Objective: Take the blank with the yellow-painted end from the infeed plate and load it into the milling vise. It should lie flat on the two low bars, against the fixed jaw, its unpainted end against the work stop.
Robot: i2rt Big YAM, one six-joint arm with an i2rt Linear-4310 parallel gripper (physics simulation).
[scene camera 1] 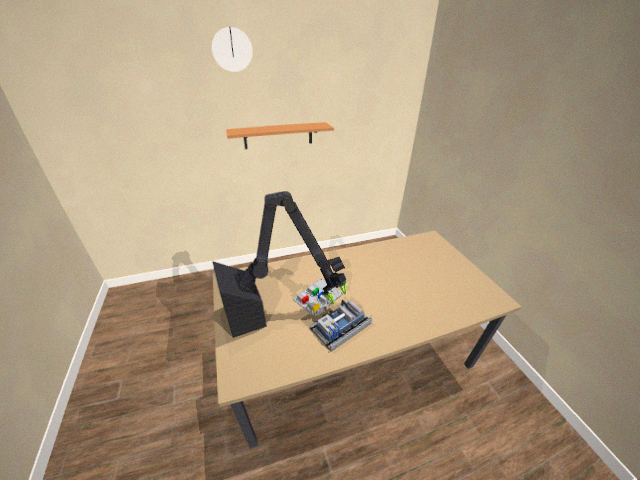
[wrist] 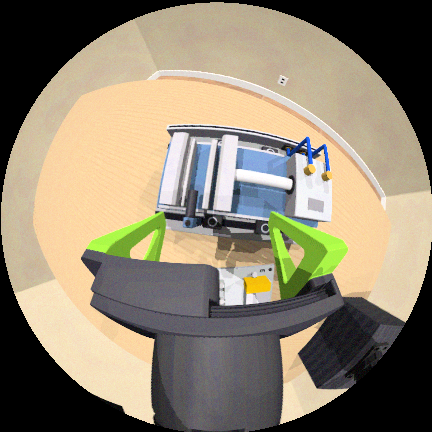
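Note:
The blank with the yellow-painted end (scene camera 1: 315, 307) (wrist: 257, 284) lies on the light grey infeed plate (scene camera 1: 296, 299) (wrist: 233, 274); in the wrist view the gripper body hides part of both. The blue milling vise (scene camera 1: 341, 326) (wrist: 260, 201) stands beside the plate. In the wrist view its fixed jaw (wrist: 175, 170) is at the left, its moving jaw (wrist: 227, 172) is on the white rod, and two low bars (wrist: 189, 172) (wrist: 210, 175) run between them. The work stop (wrist: 190, 221) is at the near end. My gripper (scene camera 1: 337, 293) (wrist: 216, 217) is open and empty, above the plate's vise side.
Red (scene camera 1: 305, 298), green (scene camera 1: 315, 291) and blue (scene camera 1: 320, 295) painted ends show on the plate. Blue hoses (wrist: 310, 152) with brass fittings rise from the vise's grey end block (wrist: 315, 202). The arm's black base (scene camera 1: 240, 304) stands at the table's left side.

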